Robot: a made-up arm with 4 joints.
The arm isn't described. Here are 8 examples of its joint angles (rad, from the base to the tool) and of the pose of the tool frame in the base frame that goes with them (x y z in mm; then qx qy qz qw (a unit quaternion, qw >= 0)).
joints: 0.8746 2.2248 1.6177 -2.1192
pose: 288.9 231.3 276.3 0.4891 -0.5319 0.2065 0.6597
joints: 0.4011 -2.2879 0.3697 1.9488
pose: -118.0 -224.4 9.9 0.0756 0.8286 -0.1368 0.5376
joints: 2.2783 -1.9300 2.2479 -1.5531
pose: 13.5 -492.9 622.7 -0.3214 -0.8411 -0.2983 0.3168
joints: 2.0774 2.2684 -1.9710 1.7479
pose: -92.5 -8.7 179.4 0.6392 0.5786 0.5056 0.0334
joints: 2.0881 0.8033 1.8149 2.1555
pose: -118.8 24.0 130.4 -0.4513 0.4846 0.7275 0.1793
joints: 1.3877 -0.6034 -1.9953 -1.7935
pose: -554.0 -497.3 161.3 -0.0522 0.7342 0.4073 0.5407
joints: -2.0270 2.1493 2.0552 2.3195
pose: -14.9 8.2 184.3 -0.7160 0.5956 -0.3194 0.1751
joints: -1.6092 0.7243 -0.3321 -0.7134
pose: -646.3 -102.6 37.4 0.6494 0.4510 0.4673 0.3956
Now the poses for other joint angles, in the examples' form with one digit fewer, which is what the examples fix.
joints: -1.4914 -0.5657 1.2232 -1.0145
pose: -628 348 -145 0.245 0.411 -0.176 0.861
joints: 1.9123 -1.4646 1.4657 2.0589
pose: -229 -145 246 0.254 0.261 -0.709 0.604
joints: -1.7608 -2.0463 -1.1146 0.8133
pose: 99 162 267 -0.367 0.771 0.453 0.257
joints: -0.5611 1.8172 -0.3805 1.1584
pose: -252 -107 127 0.272 0.357 -0.093 0.888
